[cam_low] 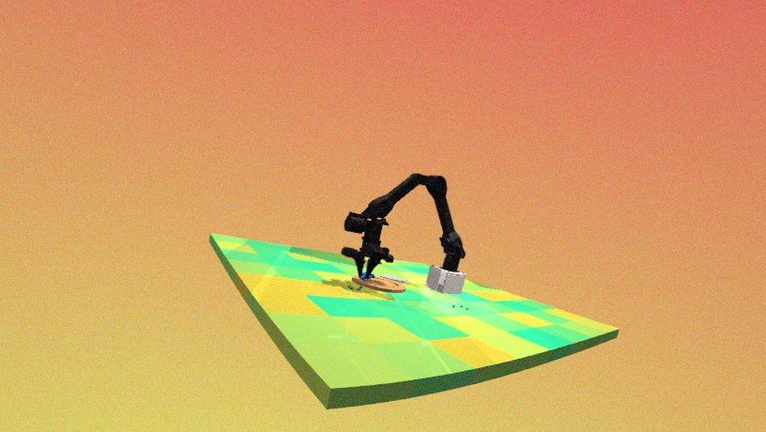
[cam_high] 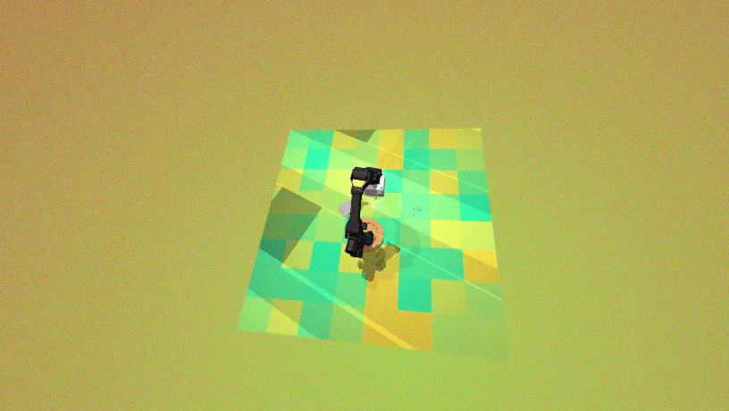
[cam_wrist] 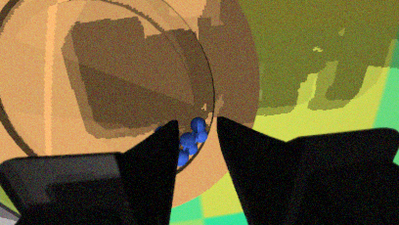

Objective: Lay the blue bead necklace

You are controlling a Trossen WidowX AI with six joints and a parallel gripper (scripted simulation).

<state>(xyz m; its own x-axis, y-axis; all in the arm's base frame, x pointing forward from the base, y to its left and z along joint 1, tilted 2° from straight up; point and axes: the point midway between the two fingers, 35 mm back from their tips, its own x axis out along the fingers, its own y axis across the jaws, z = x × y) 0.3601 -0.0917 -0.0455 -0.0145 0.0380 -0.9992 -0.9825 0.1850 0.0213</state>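
The round bead board lies 60 mm behind my gripper tip, 30 mm to the left of it and 10 mm below it. The rest, counted from my gripper tip: flat grey piece 230 mm behind, 80 mm to the right, 10 mm below.
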